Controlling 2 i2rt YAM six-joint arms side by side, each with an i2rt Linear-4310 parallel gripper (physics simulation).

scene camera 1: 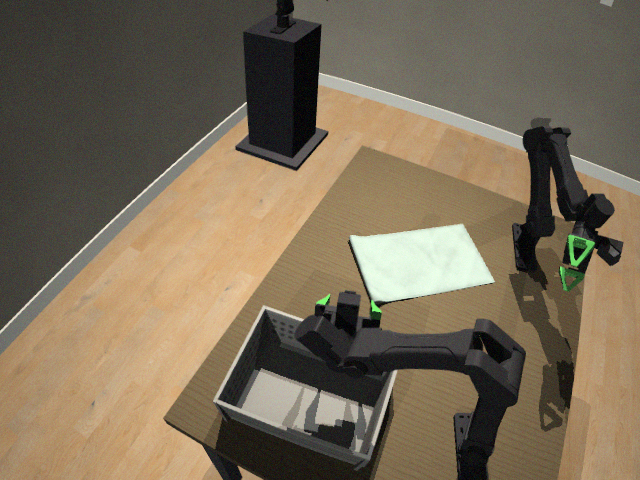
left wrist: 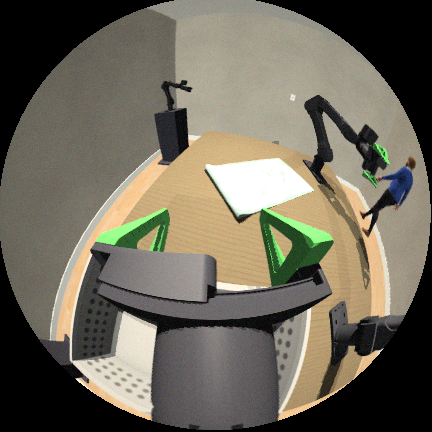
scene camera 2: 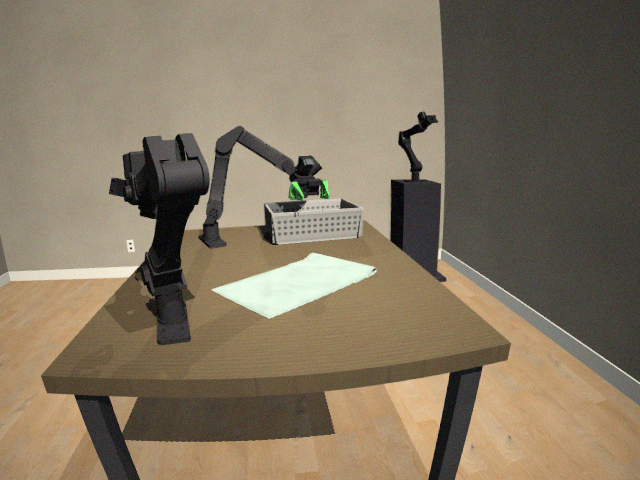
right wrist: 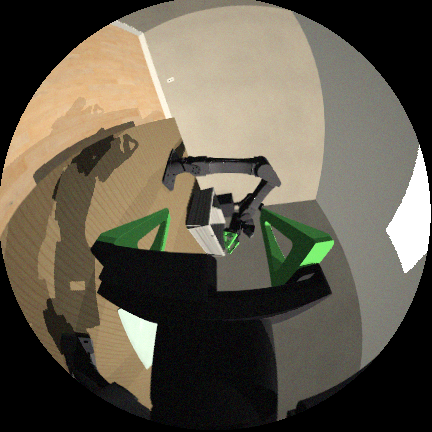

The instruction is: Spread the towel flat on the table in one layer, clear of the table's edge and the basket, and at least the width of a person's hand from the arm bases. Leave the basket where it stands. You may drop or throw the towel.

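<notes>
The pale mint towel lies as a smooth rectangle on the table. Its corner nearest the basket looks thick, with a dark gap under the edge; I cannot tell how many layers lie there. The grey basket stands beyond the towel in scene camera 2, apart from it. My left gripper is open and empty above the basket. My right gripper is open and empty, raised away from the towel; its arm hides it in scene camera 2.
The right arm's base stands beside the towel. The left arm's base stands beside the basket. A dark pedestal with another arm stands off the table. A person in blue shows beyond the table.
</notes>
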